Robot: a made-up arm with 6 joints. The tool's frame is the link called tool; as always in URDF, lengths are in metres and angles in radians. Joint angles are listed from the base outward. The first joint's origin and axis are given. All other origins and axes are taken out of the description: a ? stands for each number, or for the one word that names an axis. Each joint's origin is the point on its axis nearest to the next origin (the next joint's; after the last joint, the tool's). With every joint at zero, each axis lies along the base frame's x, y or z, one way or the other. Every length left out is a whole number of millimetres.
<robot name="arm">
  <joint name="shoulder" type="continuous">
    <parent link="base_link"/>
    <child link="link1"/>
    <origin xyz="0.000 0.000 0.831" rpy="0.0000 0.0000 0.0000"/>
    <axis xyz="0 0 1"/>
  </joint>
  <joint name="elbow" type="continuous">
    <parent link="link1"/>
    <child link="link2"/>
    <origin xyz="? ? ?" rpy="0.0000 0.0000 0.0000"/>
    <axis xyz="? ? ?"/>
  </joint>
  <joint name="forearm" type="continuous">
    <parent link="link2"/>
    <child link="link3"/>
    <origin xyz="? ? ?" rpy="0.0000 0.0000 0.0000"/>
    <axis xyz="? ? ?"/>
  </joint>
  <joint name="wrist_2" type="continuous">
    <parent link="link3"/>
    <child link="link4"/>
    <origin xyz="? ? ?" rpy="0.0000 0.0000 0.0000"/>
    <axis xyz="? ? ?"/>
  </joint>
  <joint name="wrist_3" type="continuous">
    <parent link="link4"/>
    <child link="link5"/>
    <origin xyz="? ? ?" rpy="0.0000 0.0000 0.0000"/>
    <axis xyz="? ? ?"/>
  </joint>
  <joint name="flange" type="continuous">
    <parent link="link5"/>
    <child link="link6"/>
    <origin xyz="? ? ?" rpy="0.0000 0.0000 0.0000"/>
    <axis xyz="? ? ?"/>
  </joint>
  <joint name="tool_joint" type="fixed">
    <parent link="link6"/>
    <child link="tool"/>
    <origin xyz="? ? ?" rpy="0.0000 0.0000 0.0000"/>
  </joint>
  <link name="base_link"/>
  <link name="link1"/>
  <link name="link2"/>
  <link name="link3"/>
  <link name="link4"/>
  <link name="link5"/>
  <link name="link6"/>
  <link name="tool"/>
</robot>
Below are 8 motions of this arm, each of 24 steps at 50 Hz.
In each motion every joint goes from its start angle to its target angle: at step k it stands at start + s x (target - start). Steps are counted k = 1, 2, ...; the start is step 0. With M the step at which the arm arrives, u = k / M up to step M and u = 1 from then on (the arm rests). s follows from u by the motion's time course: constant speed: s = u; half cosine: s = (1 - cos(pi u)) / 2; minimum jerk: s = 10 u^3 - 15 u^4 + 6 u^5.
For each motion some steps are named. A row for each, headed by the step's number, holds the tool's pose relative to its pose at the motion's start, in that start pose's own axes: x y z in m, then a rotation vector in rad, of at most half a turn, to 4 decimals.
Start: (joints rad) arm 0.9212 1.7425 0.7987 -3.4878 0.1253 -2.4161
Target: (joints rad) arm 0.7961 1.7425 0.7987 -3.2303 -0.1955 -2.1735
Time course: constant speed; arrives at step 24
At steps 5, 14, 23, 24:
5: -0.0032 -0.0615 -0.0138 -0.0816 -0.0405 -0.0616
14: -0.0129 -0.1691 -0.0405 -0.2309 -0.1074 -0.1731
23: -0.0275 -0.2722 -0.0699 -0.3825 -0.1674 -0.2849
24: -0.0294 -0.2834 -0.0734 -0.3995 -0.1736 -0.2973

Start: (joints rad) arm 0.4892 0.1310 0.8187 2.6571 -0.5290 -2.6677
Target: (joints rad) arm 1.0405 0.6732 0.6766 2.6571 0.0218 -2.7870
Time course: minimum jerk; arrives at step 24
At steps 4, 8, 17, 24:
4: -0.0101 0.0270 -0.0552 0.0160 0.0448 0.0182
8: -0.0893 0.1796 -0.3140 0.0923 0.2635 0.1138
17: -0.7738 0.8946 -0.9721 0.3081 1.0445 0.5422
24: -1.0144 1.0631 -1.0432 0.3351 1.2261 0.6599

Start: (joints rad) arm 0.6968 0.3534 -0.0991 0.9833 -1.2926 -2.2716
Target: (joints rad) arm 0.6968 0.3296 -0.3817 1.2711 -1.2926 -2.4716
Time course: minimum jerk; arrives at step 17
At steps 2, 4, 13, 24:
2: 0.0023 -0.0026 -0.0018 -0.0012 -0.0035 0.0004
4: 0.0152 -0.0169 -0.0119 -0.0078 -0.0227 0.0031
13: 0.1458 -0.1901 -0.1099 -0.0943 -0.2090 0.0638
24: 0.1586 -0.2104 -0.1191 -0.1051 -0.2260 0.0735

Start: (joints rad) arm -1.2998 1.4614 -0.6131 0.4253 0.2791 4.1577
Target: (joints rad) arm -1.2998 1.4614 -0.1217 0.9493 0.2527 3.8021
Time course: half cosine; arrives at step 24
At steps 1, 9, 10, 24:
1: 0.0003 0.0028 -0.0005 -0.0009 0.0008 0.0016
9: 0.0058 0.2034 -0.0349 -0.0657 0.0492 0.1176
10: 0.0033 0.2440 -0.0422 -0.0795 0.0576 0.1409
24: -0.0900 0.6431 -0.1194 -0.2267 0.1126 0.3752

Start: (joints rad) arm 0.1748 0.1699 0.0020 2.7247 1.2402 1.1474
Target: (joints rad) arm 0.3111 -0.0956 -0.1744 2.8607 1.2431 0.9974
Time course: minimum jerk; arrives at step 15
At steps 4, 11, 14, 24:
4: -0.0135 -0.0432 -0.0096 -0.0063 -0.0095 0.0078
11: -0.0873 -0.3068 -0.0326 -0.0431 -0.0591 0.0645
14: -0.0972 -0.3470 -0.0307 -0.0485 -0.0652 0.0746
24: -0.0974 -0.3479 -0.0307 -0.0487 -0.0654 0.0748

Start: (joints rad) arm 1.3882 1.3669 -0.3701 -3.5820 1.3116 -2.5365
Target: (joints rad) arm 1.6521 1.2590 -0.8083 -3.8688 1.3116 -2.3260
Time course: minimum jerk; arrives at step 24
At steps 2, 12, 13, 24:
2: 0.0026 0.0011 -0.0007 -0.0001 0.0012 0.0007
12: 0.2474 0.0926 -0.0968 0.0042 0.1092 0.0674
13: 0.2842 0.1039 -0.1164 0.0081 0.1239 0.0770
24: 0.4725 0.1512 -0.2422 0.0428 0.1919 0.1224

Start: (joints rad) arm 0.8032 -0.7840 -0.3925 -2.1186 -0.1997 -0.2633
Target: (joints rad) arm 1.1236 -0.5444 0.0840 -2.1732 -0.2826 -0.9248
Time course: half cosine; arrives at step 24
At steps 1, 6, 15, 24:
1: 0.0011 0.0007 -0.0018 0.0035 0.0020 -0.0002
6: 0.0379 0.0250 -0.0603 0.1215 0.0676 -0.0089
15: 0.1550 0.1108 -0.2812 0.5815 0.3081 -0.0934
24: 0.2040 0.1550 -0.4018 0.8442 0.4344 -0.1767

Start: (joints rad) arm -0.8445 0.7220 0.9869 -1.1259 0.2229 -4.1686
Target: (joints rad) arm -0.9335 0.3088 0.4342 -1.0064 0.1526 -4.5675
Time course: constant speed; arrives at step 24
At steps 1, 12, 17, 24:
1: -0.0072 -0.0125 -0.0029 0.0093 0.0034 0.0046
12: -0.1110 -0.1392 -0.0398 0.1143 0.0473 0.0540
17: -0.1721 -0.1892 -0.0596 0.1633 0.0708 0.0753
24: -0.2710 -0.2496 -0.0904 0.2333 0.1076 0.1034

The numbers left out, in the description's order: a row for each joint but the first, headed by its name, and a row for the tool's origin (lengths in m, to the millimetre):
elbow: xyz 0.170 0.000 0.000, axis 0 1 0
forearm: xyz 0.000 0.000 1.123, axis 0 -1 0
wrist_2: xyz 1.211 0.000 0.171, axis -1 0 0
wrist_3: xyz 0.000 0.000 0.000, axis 0 -1 0
flange: xyz 0.173 0.000 0.000, axis -1 0 0
tool: xyz 0.000 0.000 0.000

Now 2 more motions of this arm.
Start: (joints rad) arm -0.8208 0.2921 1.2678 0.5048 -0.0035 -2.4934
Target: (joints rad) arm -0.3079 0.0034 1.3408 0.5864 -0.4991 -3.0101
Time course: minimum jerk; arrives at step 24
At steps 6, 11, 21, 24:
6: -0.0188 0.0493 -0.0783 0.0893 0.0010 -0.0092
11: -0.0997 0.2258 -0.2743 0.3691 -0.0028 -0.0412
21: -0.2970 0.5868 -0.4298 0.8794 -0.0393 -0.1153
24: -0.3031 0.5972 -0.4305 0.8943 -0.0410 -0.1178

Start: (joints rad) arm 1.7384 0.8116 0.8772 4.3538 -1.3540 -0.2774
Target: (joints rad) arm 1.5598 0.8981 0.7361 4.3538 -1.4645 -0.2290
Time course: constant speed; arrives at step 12
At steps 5, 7, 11, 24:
5: -0.1956 -0.0558 0.1026 0.0410 -0.0584 0.0021
7: -0.2767 -0.0794 0.1373 0.0579 -0.0812 0.0053
11: -0.4428 -0.1288 0.1952 0.0921 -0.1254 0.0157
24: -0.4850 -0.1416 0.2073 0.1007 -0.1362 0.0192

